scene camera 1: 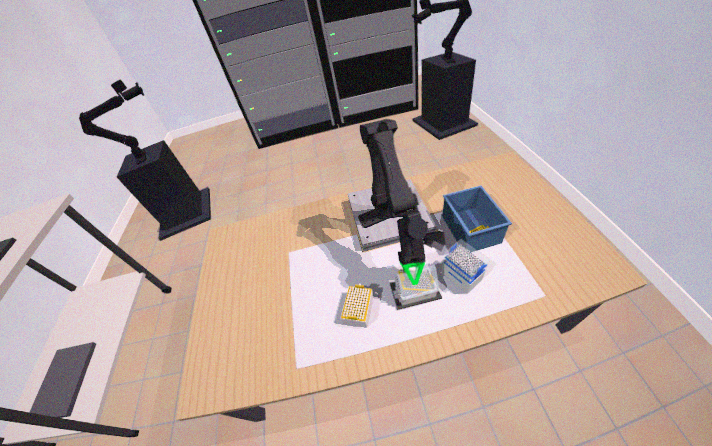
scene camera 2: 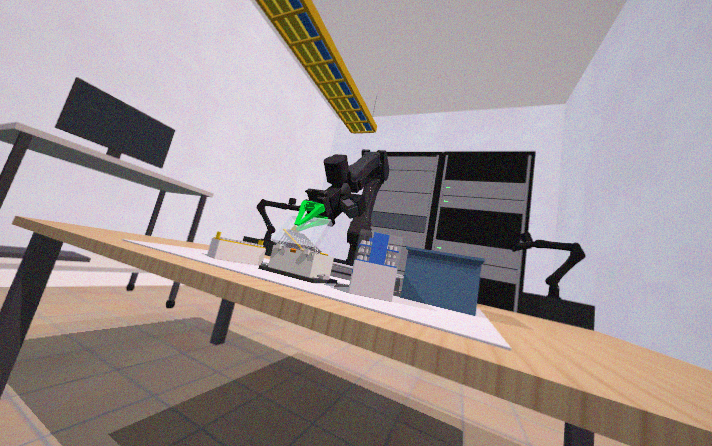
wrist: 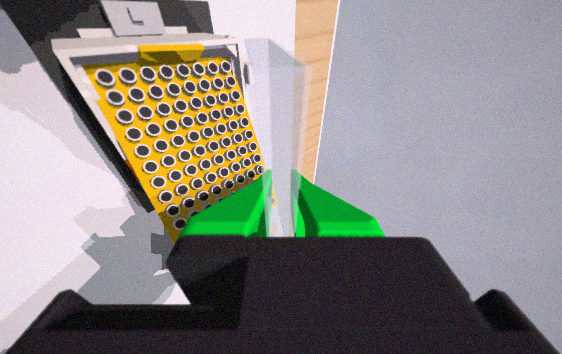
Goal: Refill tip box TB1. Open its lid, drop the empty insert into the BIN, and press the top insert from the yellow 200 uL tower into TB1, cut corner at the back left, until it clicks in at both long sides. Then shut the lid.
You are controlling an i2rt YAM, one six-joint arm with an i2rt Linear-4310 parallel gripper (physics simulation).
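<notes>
Tip box TB1 (scene camera 1: 418, 298) (scene camera 2: 296, 261) (wrist: 107, 44) stands on a dark base. A yellow insert with tips (scene camera 1: 415, 288) (scene camera 2: 294, 239) (wrist: 182, 130) is in it and looks tilted in scene camera 2; whether its long sides are seated cannot be told. The clear lid (scene camera 2: 321, 231) (wrist: 287, 75) is raised. My gripper (scene camera 1: 414, 282) (scene camera 2: 296, 225) (wrist: 281, 177) is shut on the lid's wall, above the box and beside the insert. The yellow tower (scene camera 1: 357, 303) (scene camera 2: 237, 250) stands left of TB1. The blue BIN (scene camera 1: 475, 210) (scene camera 2: 441, 281) holds a yellow insert (scene camera 1: 478, 229) in scene camera 1.
A white and blue tip tower (scene camera 1: 465, 265) (scene camera 2: 373, 278) stands right of TB1, near the BIN. These things stand on a white mat (scene camera 1: 317, 346) on the wooden table (scene camera 1: 231, 315). The arm's base plate (scene camera 1: 380, 236) lies behind TB1.
</notes>
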